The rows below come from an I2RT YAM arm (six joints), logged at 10 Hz.
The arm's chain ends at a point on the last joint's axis. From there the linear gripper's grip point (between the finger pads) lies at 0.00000 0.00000 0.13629 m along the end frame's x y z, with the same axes.
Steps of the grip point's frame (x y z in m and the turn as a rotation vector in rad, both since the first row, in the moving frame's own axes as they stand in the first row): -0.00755 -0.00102 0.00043 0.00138 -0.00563 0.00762; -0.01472 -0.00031 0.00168 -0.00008 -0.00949 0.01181; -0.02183 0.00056 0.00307 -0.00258 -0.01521 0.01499; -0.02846 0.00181 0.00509 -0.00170 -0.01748 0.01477; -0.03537 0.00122 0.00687 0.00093 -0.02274 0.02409; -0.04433 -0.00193 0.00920 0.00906 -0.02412 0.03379
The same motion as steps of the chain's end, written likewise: -0.00678 -0.00083 0.00043 0.00138 -0.00563 0.00762; -0.01343 -0.00031 0.00169 -0.00008 -0.00949 0.01181; -0.01975 0.00022 0.00309 -0.00258 -0.01521 0.01499; -0.02608 0.00160 0.00511 -0.00170 -0.01748 0.01477; -0.03227 0.00138 0.00691 0.00093 -0.02274 0.02409; -0.04106 -0.00064 0.00925 0.00906 -0.02412 0.03379
